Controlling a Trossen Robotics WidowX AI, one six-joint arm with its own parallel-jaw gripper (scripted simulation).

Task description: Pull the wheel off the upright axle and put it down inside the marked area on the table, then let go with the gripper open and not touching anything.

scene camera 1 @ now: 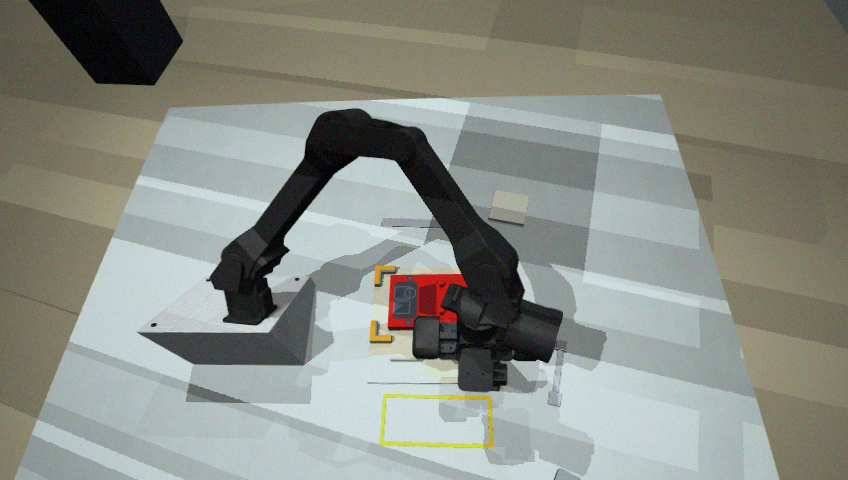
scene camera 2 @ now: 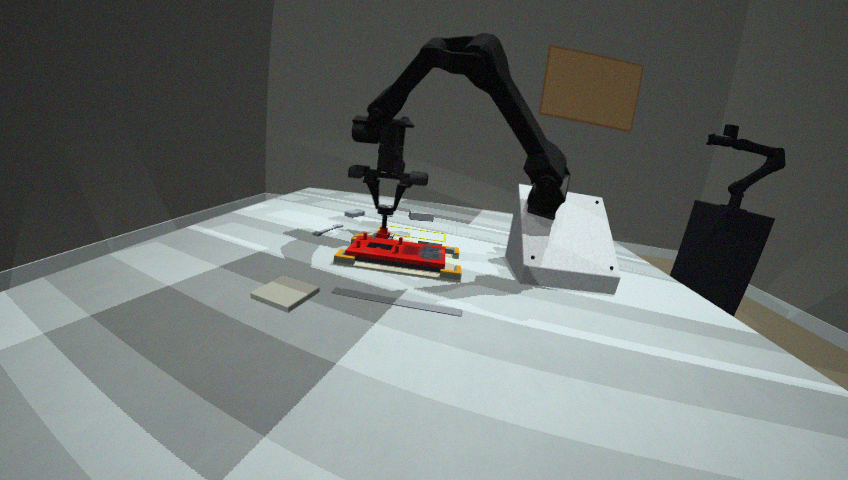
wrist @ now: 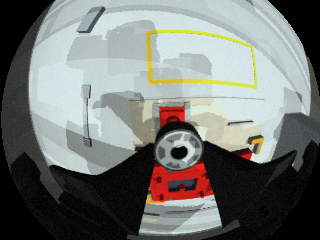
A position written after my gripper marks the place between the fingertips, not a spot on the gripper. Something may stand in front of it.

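My gripper [scene camera 1: 473, 354], a beige tile [scene camera 1: 511, 208]. In scene camera 2, a red fixture [scene camera 2: 373, 250], a thin grey strip [scene camera 2: 339, 291], my gripper [scene camera 2: 385, 210]. Wrist view: my gripper [wrist: 178, 147], the fixture [wrist: 165, 185].
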